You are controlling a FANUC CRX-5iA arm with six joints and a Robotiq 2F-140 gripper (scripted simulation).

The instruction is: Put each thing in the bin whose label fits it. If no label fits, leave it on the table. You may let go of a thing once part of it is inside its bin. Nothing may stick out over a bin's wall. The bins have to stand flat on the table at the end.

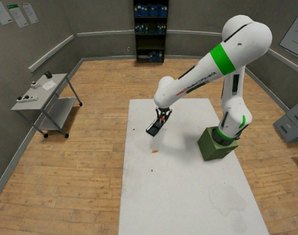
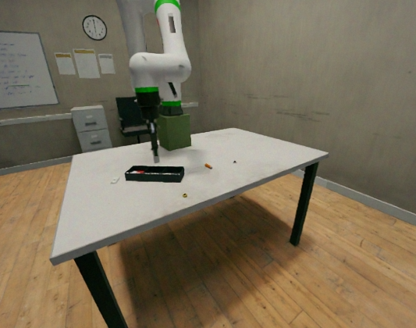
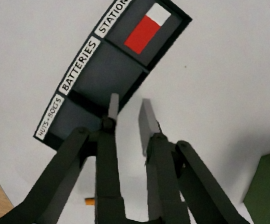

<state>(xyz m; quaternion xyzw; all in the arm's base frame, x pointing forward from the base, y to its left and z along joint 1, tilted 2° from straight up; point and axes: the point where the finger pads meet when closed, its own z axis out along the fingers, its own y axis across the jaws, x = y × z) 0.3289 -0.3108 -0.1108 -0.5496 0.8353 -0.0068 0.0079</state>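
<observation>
Now: the orange object 120 mm ahead of my hand, 220 mm to the left of it and 90 mm below it. Round my hand: small white object (80 mm behind, 180 mm to the right, 90 mm below); black bin tray (30 mm ahead, 30 mm to the right, 80 mm below); red piece (50 mm behind, 80 mm to the right, 80 mm below).
</observation>
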